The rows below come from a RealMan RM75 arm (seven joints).
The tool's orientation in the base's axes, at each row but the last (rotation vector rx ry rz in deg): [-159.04 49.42 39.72]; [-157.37 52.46 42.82]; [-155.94 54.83 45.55]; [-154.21 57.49 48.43]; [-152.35 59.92 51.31]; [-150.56 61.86 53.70]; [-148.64 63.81 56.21]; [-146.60 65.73 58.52]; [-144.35 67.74 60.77]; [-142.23 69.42 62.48]
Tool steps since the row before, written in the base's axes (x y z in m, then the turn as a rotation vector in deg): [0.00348 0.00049 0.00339 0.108 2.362 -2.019]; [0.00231 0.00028 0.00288 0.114 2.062 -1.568]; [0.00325 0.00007 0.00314 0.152 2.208 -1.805]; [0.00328 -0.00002 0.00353 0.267 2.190 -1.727]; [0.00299 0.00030 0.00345 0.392 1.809 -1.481]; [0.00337 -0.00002 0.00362 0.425 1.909 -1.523]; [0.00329 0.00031 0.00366 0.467 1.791 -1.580]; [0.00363 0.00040 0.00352 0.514 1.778 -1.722]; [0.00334 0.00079 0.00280 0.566 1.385 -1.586]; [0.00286 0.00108 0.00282 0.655 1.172 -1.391]
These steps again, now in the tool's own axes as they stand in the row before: [0.00069 -0.00241 -0.00419 -0.143 -1.987 2.387]; [0.00000 -0.00156 -0.00336 -0.209 -1.743 1.908]; [0.00044 -0.00196 -0.00405 -0.137 -1.890 2.137]; [0.00008 -0.00189 -0.00443 -0.100 -1.945 2.014]; [-0.00044 -0.00193 -0.00412 0.049 -1.724 1.626]; [-0.00033 -0.00193 -0.00454 0.034 -1.823 1.679]; [-0.00079 -0.00209 -0.00439 0.160 -1.775 1.657]; [-0.00079 -0.00240 -0.00440 0.282 -1.817 1.735]; [-0.00089 -0.00255 -0.00351 0.454 -1.571 1.443]; [-0.00143 -0.00239 -0.00309 0.488 -1.467 1.161]
